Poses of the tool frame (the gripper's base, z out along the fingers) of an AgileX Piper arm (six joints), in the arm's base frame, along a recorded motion.
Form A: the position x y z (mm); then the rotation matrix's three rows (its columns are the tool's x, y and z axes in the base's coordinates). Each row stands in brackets.
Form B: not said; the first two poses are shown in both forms.
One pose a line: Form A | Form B
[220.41 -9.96 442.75], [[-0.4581 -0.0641 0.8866], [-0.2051 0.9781 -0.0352], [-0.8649 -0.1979 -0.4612]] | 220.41 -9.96 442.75 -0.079 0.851 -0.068 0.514
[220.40 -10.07 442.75], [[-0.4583 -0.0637 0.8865], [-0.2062 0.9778 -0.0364], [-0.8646 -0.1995 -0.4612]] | 220.40 -10.07 442.75 -0.079 0.851 -0.069 0.514
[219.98 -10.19 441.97], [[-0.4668 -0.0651 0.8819], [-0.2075 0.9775 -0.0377], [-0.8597 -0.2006 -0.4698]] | 219.98 -10.19 441.97 -0.080 0.854 -0.070 0.510
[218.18 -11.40 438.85], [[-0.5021 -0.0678 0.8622], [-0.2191 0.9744 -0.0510], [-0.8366 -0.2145 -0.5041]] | 218.18 -11.40 438.85 -0.083 0.863 -0.077 0.492
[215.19 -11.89 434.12], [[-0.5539 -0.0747 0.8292], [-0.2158 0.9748 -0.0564], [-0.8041 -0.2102 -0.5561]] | 215.19 -11.89 434.12 -0.083 0.878 -0.076 0.465
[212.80 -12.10 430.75], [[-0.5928 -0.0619 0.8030], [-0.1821 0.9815 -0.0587], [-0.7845 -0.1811 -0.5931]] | 212.80 -12.10 430.75 -0.069 0.890 -0.067 0.446
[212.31 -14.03 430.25], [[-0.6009 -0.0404 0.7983], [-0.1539 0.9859 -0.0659], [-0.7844 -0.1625 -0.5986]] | 212.31 -14.03 430.25 -0.054 0.892 -0.064 0.443
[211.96 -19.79 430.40], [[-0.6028 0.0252 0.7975], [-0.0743 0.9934 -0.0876], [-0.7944 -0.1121 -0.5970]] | 211.96 -19.79 430.40 -0.014 0.893 -0.056 0.445
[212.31 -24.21 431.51], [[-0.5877 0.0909 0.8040], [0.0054 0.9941 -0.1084], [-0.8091 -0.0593 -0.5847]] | 212.31 -24.21 431.51 0.027 0.890 -0.047 0.453
